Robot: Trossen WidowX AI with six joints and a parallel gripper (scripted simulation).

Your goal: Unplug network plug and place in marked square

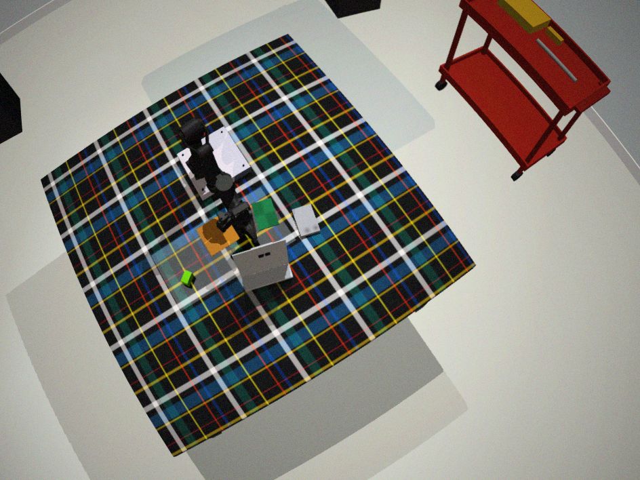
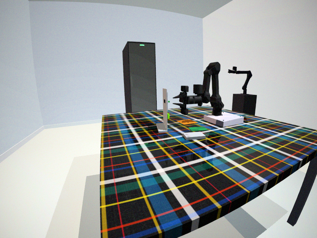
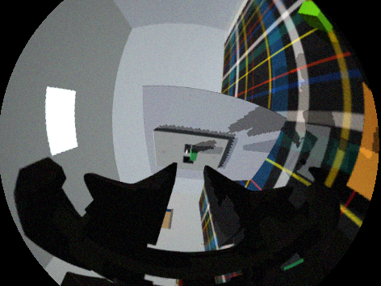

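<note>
My gripper tip is 4 cm short of the network plug. Also, from my gripper tip: orange square: 14 cm behind, 11 cm to the right, 17 cm below; then grey panel: 6 cm ahead, 6 cm below; then flat grey plate: 6 cm behind, 19 cm to the left, 17 cm below.
</note>
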